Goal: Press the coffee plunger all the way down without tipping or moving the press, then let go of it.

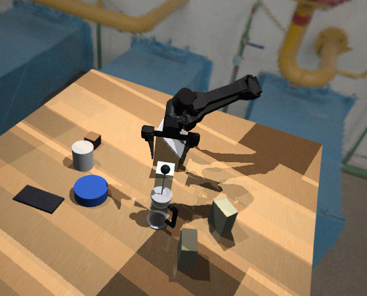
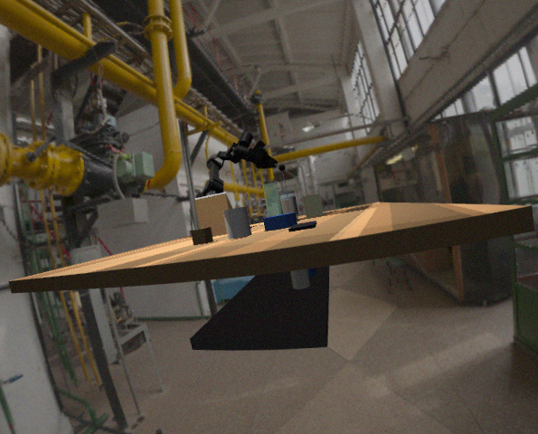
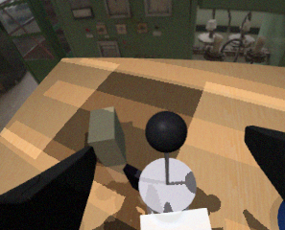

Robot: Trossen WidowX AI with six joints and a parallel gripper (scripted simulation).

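The coffee press is 150 mm below my gripper tip, 20 mm to the left of it and 20 mm ahead of it. The rest, counted from my gripper tip: flat black slab: 410 mm to the right, 270 mm below, 130 mm ahead.
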